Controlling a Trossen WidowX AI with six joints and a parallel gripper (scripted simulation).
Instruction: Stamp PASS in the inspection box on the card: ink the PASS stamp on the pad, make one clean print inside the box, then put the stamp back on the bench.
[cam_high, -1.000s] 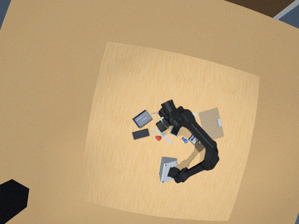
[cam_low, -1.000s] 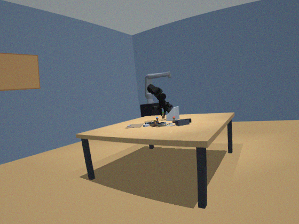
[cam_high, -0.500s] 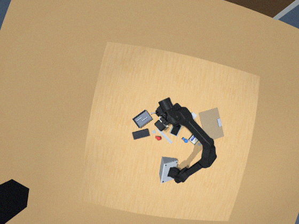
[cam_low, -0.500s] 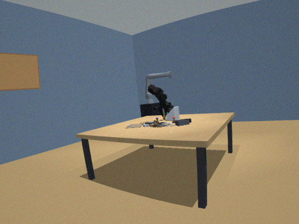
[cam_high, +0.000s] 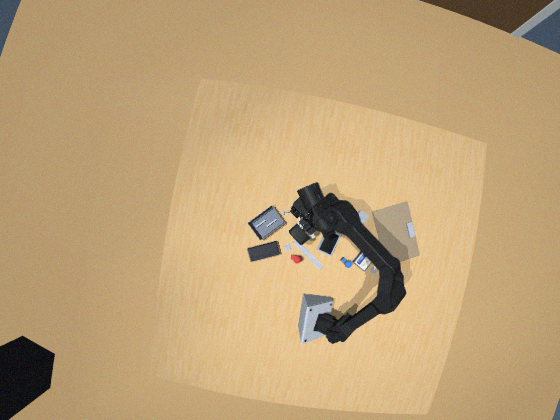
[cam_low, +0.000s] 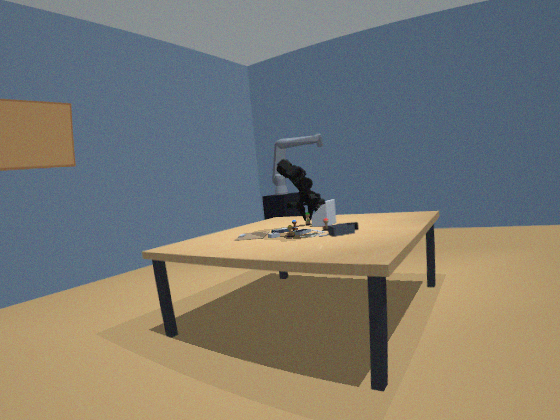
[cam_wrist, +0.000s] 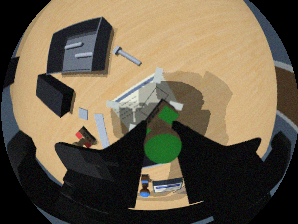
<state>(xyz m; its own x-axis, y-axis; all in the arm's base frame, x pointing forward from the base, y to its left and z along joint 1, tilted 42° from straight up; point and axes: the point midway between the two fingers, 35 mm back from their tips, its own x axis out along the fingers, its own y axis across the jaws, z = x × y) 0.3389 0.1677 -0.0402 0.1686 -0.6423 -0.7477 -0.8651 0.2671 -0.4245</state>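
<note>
My gripper tip is now 8 cm above the inspection card and 2 cm past it. Also, from my gripper tip: yellow-knobbed stamp: 9 cm to the right, 6 cm below, 3 cm ahead; pale ruler: 14 cm behind, 8 cm below, 4 cm to the right; green stamp: right at my gripper tip.
</note>
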